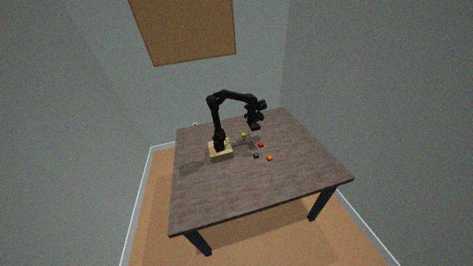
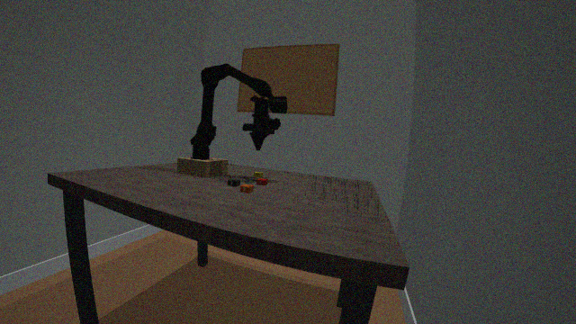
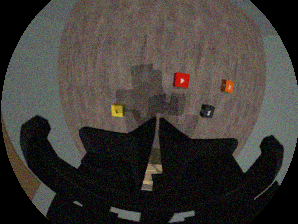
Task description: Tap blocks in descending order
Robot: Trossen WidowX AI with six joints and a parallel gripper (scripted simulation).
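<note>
My gripper tip is now 120 mm above the yellow block, 110 mm to the right of it and 20 mm past it. From my gripper tip the other things lie so: red block (120 mm below, 60 mm to the right, 40 mm ahead); black block (140 mm to the right, 120 mm below, 40 mm behind); orange block (200 mm to the right, 120 mm below, 30 mm ahead).
</note>
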